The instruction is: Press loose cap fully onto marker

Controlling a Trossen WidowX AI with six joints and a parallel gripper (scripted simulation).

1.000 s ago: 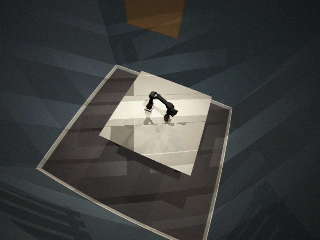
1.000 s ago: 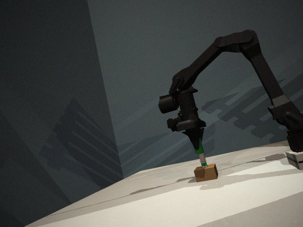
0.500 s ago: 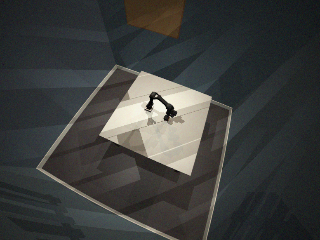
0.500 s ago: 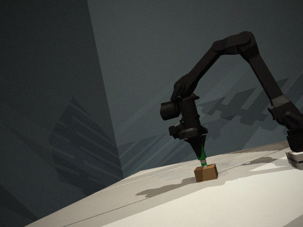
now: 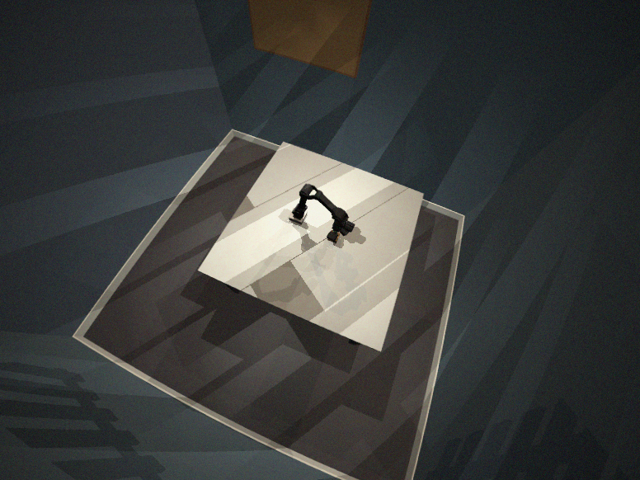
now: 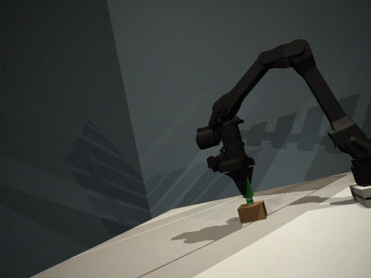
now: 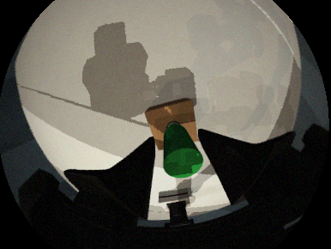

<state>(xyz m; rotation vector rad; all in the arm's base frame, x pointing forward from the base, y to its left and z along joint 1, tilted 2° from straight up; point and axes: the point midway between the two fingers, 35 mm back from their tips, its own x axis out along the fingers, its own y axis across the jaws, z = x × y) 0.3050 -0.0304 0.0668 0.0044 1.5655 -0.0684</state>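
Now: the green cap 20 mm above my gripper tip. Also, from my gripper tip: brown holder block: 50 mm below.
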